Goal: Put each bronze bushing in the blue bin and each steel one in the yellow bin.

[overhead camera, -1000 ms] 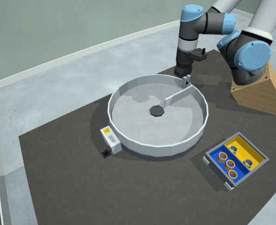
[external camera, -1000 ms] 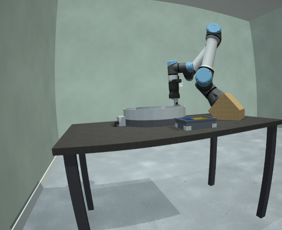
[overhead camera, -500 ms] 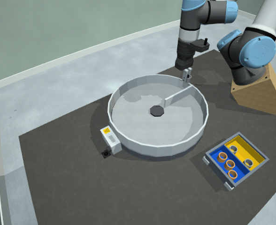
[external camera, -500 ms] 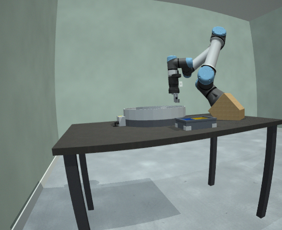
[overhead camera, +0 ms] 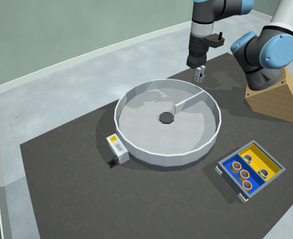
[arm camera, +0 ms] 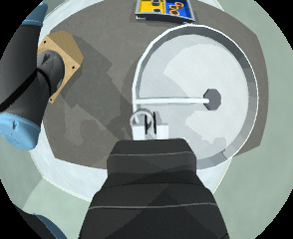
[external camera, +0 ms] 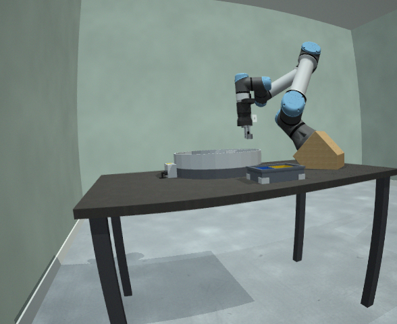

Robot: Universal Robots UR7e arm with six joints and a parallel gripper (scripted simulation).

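My gripper is now 12 cm short of the bin, 36 cm to the right of it and 15 cm above it. From my hand the other things lie so: turntable (18 cm ahead, 12 cm below).
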